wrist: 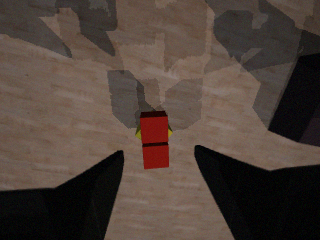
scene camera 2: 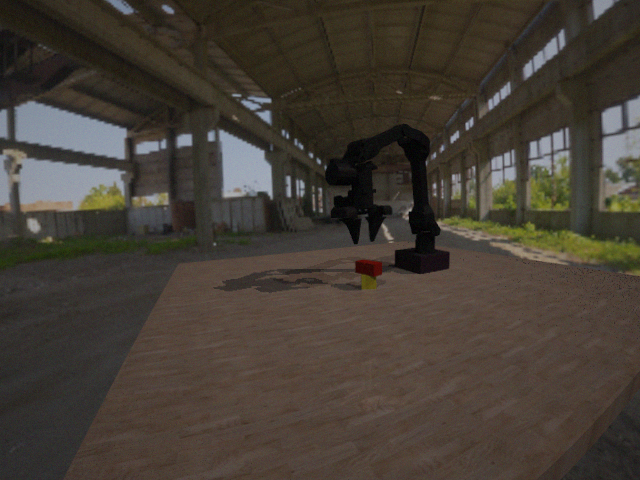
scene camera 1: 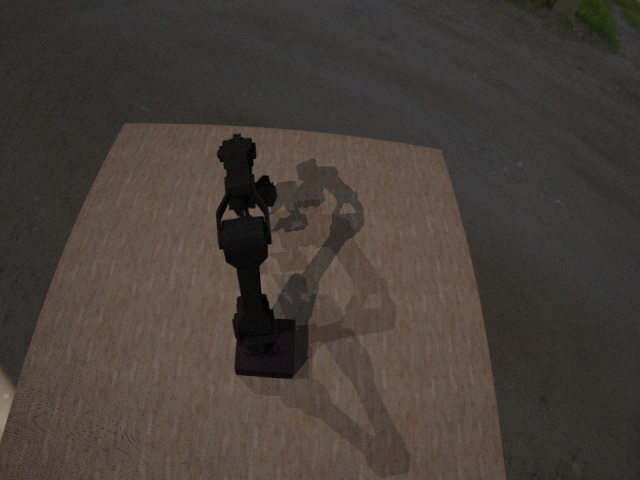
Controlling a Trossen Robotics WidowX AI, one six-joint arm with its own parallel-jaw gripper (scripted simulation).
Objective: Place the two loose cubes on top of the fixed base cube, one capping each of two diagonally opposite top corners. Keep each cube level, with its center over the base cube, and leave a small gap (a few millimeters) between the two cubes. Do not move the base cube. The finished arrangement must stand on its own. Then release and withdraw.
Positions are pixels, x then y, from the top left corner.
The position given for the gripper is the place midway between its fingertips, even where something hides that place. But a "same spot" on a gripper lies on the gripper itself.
The gripper shows in the wrist view, in scene camera 2 and in scene camera 1 [241, 225]. One and the same spot on the gripper: [wrist: 245, 194] is [scene camera 2: 370, 222].
